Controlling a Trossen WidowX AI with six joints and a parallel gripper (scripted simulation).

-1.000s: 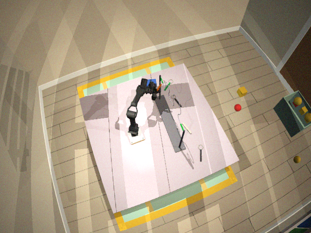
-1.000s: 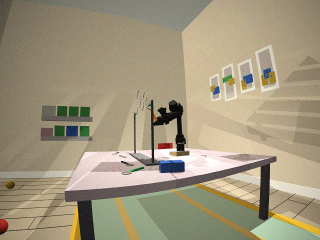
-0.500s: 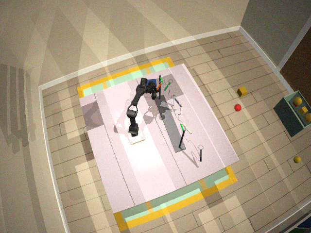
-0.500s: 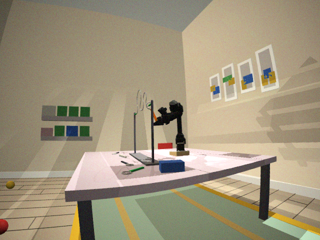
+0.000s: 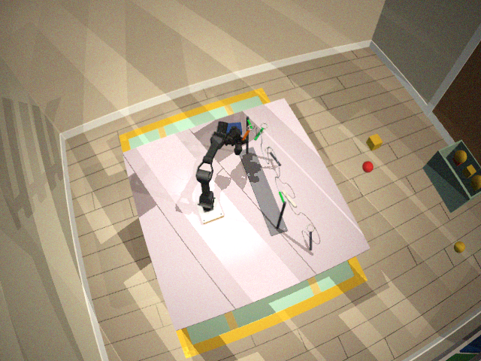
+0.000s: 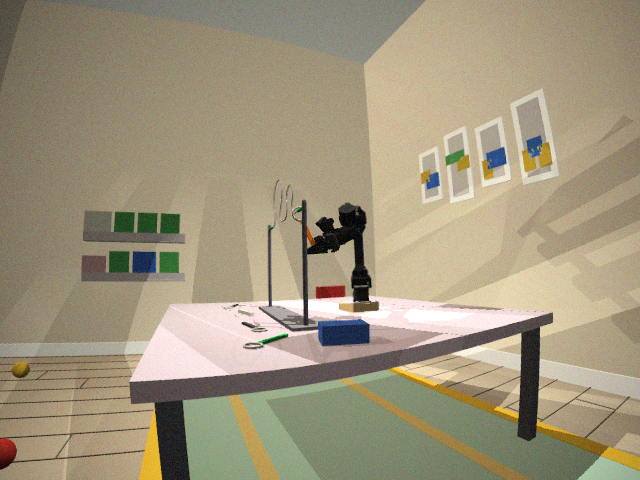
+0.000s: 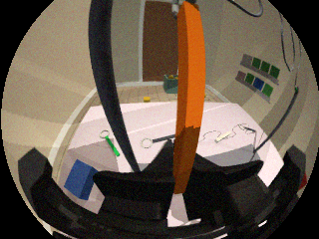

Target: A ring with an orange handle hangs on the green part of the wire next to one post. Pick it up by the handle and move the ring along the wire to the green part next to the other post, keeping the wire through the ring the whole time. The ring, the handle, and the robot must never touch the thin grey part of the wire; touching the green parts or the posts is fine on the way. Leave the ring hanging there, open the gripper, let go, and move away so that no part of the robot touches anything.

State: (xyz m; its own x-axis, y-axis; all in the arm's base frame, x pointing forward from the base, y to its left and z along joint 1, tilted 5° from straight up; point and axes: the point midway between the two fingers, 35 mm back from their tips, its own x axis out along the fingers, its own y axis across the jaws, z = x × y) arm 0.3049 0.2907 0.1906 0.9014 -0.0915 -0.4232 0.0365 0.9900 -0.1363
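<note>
The orange-handled ring is 10 cm above my gripper tip. Round my gripper tip: white stick (34 cm to the right, 24 cm below, 18 cm ahead); blue block (27 cm to the left, 22 cm below, 4 cm behind); green-handled ring (24 cm below, 23 cm to the left, 17 cm ahead).
</note>
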